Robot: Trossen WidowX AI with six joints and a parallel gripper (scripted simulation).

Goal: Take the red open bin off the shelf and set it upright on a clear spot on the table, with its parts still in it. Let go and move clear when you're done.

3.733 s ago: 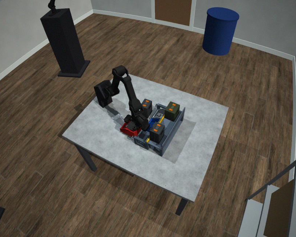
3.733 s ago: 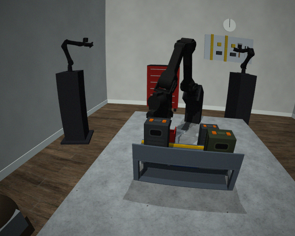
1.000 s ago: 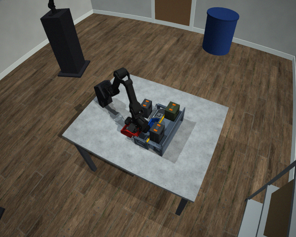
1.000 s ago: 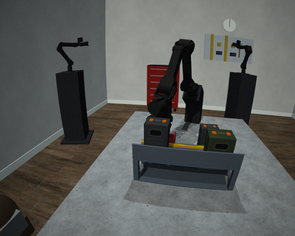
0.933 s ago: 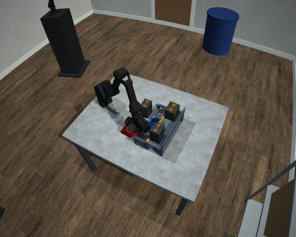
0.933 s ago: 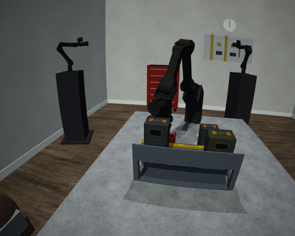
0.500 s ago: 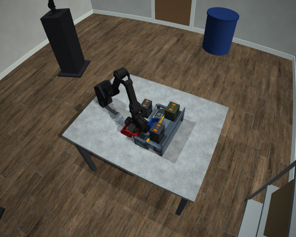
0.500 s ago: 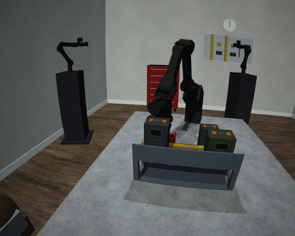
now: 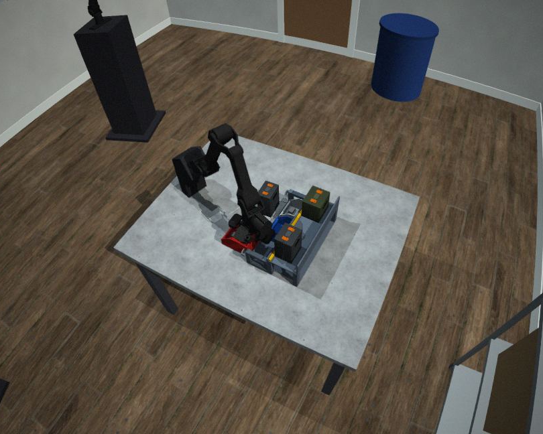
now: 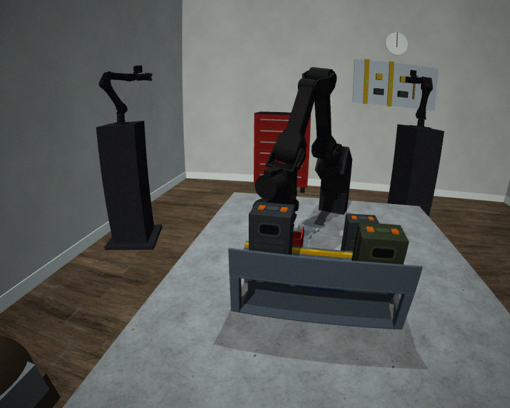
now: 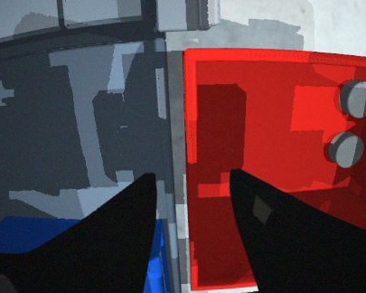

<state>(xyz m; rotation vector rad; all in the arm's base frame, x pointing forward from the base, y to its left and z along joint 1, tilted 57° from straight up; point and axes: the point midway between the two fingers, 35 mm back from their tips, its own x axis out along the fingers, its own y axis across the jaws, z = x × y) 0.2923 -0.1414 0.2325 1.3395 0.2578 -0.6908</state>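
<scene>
Right now the red open bin is 60 mm below my hand, 60 mm behind it and 20 mm to the left of it. Also, from my hand: yellow rail 150 mm ahead, 60 mm to the left, 10 mm above; grey bin 180 mm to the left, 160 mm ahead, 50 mm below; blue bin 120 mm ahead, 80 mm to the left, 50 mm below.
</scene>
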